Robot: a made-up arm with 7 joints.
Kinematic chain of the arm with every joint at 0, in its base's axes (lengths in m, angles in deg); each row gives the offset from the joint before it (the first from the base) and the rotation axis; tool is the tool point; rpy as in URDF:
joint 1: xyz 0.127 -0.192 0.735 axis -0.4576 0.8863 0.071
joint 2: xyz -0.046 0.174 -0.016 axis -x
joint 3: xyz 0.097 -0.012 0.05 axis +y
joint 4: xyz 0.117 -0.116 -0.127 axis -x
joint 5: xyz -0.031 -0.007 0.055 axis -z
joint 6: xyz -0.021 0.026 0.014 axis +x
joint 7: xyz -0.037 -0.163 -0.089 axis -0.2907 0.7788 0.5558
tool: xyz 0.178 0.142 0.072 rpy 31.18 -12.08 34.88
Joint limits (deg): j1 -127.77..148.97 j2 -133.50..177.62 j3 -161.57..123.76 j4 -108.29..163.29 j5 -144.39..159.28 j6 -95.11..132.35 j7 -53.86..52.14
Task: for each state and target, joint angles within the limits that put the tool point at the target. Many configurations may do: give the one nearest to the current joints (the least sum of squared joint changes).
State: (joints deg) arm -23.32 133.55 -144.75 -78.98 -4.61 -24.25 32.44
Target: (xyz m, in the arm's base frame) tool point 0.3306 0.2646 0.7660
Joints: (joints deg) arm -26.36 135.41 -128.67 -65.45 -2.48 -56.25 52.14
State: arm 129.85 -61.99 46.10 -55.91 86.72 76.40 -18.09
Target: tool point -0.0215 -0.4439 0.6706
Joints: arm 122.80 -15.91 7.70 -42.70 86.39 92.52 19.21
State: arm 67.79 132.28 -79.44 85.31 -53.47 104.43 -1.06
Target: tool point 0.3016 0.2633 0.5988
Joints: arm 29.16 108.97 -96.88 93.74 -46.70 103.68 -29.45
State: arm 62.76 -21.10 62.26 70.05 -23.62 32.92 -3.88
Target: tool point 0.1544 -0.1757 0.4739
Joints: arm 51.94 -12.40 33.96 57.55 -15.85 37.80 -28.70
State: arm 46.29 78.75 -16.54 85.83 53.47 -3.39 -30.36
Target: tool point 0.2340 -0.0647 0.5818
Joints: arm 30.50 88.46 9.59 109.40 51.05 -6.69 -24.16
